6 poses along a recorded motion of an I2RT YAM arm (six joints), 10 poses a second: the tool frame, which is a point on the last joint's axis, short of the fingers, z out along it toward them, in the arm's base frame.
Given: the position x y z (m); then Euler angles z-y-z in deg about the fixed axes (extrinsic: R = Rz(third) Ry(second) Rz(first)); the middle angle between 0 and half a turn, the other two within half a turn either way.
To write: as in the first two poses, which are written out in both.
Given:
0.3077 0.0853 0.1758 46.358 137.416 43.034
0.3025 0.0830 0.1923 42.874 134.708 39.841
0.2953 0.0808 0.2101 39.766 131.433 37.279
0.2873 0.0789 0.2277 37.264 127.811 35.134
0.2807 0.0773 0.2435 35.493 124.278 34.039
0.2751 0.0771 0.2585 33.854 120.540 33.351
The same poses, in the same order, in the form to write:
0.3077 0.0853 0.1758 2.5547 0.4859 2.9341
0.3025 0.0830 0.1923 2.5394 0.5478 2.9146
0.2953 0.0808 0.2101 2.5145 0.6142 2.8933
0.2873 0.0789 0.2277 2.4790 0.6800 2.8623
0.2807 0.0773 0.2435 2.4360 0.7380 2.8334
0.2751 0.0771 0.2585 2.3849 0.7970 2.8012

